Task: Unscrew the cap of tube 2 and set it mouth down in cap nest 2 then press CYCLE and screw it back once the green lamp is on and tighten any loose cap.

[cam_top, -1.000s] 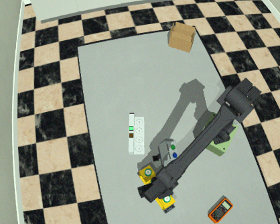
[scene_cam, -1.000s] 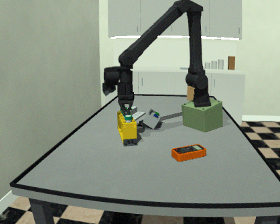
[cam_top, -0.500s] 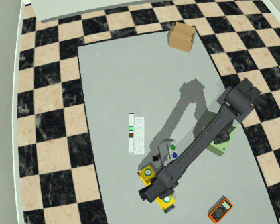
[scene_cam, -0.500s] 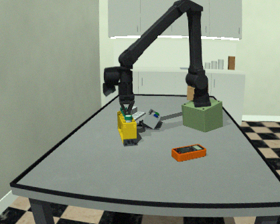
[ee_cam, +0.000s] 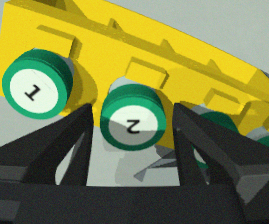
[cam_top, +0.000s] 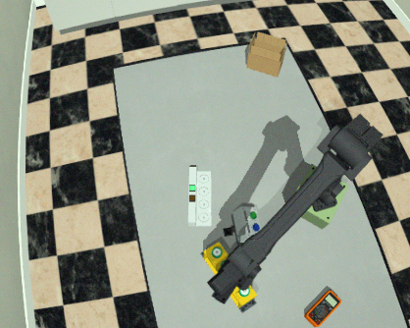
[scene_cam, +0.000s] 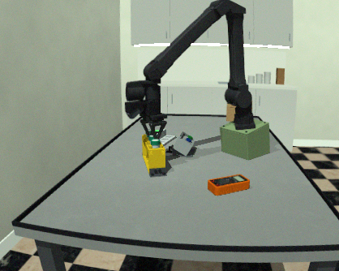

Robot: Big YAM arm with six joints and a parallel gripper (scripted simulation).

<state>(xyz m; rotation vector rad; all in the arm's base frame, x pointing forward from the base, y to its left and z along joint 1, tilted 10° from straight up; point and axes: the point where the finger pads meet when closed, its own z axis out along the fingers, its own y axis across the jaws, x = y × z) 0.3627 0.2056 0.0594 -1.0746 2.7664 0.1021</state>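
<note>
My gripper is now right at the cap. Also, from my hand: grey key housing (10 cm behind, 19 cm to the right, 7 cm below); then green READY key (12 cm behind, 21 cm to the right, 5 cm below); then blue cycle key (12 cm behind, 17 cm to the right, 5 cm below).
</note>
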